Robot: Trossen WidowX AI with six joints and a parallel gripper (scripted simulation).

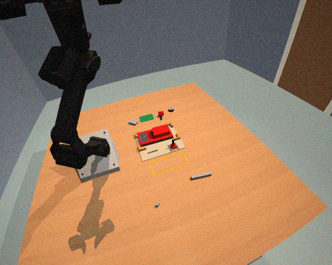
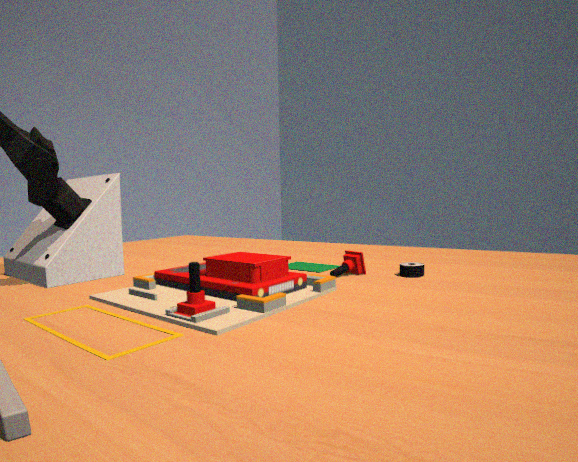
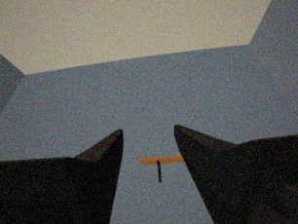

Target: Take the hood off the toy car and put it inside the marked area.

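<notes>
My gripper tip is now 72 cm above the hood, 41 cm to the right of it and 15 cm short of it. The rest, counted from my gripper tip: cream baseplate (75 cm below, 38 cm to the left, 13 cm ahead); then tiny grey block (75 cm below, 3 cm ahead); then grey bar (75 cm below, 27 cm ahead, 7 cm to the left).
</notes>
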